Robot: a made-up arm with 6 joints.
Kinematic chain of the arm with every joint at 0, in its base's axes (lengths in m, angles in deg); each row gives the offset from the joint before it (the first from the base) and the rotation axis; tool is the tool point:
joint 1: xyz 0 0 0.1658 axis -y
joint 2: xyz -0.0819 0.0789 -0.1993 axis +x
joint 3: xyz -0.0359 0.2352 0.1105 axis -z
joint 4: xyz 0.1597 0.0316 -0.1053 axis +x
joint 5: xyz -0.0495 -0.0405 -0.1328 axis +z
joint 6: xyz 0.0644 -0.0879 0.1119 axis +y
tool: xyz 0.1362 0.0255 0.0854
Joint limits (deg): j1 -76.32..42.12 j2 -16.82..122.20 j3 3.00..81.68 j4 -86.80..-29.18 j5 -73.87..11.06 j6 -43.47..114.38
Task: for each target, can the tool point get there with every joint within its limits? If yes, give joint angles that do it. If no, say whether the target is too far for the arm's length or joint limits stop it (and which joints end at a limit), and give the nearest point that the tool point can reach.
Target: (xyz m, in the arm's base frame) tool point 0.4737 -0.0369 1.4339
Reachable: no: too far | nearest point 0.0829 0.0383 0.3877 | short by 1.119 m
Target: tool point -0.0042 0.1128 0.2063
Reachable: yes | joints 18.95 19.20 15.41 -37.01 -56.18 -14.65
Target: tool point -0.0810 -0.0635 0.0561
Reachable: yes | joints -27.48 50.97 43.76 -43.03 -34.51 26.26
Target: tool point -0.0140 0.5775 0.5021
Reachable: no: joint limits stop it (at a limit: joint 1, joint 3, joint 4) | nearest point 0.0297 0.3752 0.2910 | short by 0.296 m
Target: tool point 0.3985 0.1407 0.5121
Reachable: no: joint limits stop it (at a limit: joint 3, joint 4, joint 5) | nearest point 0.1787 0.1206 0.3211 | short by 0.292 m
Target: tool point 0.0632 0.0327 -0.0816
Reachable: yes | joints 7.46 89.10 32.86 -35.88 -23.03 54.29
